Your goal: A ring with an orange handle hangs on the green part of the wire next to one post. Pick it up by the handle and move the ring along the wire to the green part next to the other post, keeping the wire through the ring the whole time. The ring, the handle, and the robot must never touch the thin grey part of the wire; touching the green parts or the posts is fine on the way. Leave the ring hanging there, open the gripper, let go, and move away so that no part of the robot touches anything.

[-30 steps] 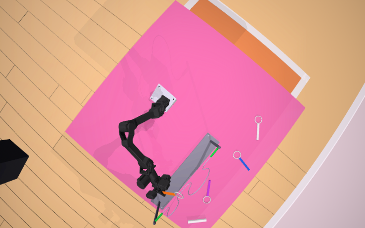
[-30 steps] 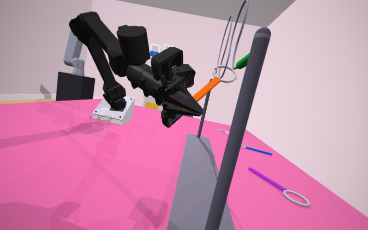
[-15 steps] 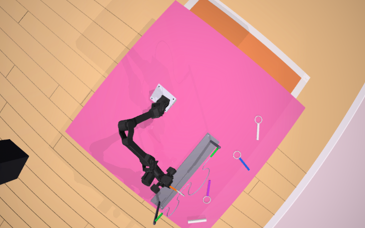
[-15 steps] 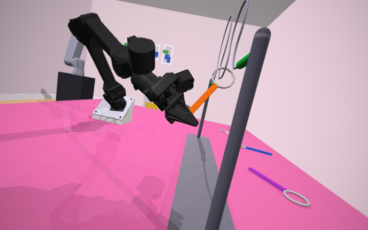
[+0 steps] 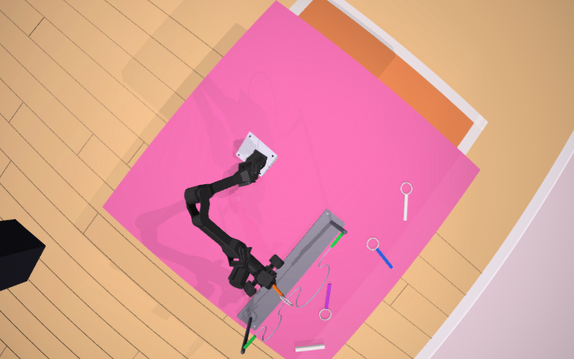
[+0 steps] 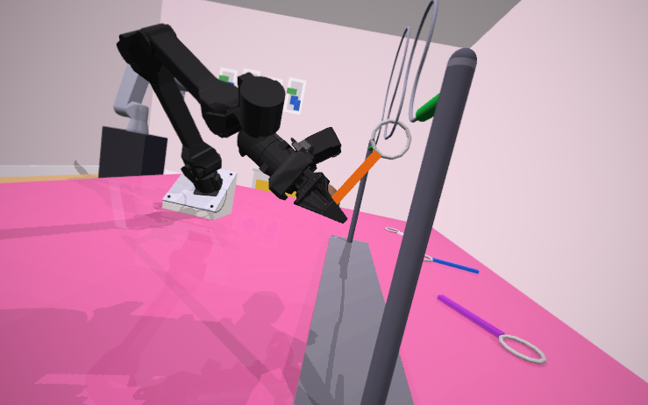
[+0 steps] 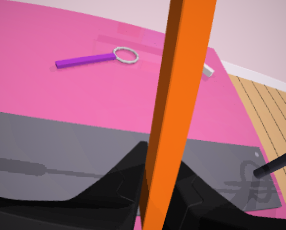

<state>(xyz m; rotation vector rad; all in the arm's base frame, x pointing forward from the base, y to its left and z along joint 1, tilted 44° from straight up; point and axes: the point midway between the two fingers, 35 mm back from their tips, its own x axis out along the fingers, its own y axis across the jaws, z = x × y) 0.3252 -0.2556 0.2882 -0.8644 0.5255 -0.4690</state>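
My gripper tip is now 90 mm below the orange-handled ring, 20 mm short of it and 10 mm to the right of it. The rest, counted from my gripper tip: purple-handled ring 270 mm ahead, 130 mm below, 10 mm to the left; then white bar 330 mm ahead, 200 mm to the right, 130 mm below.
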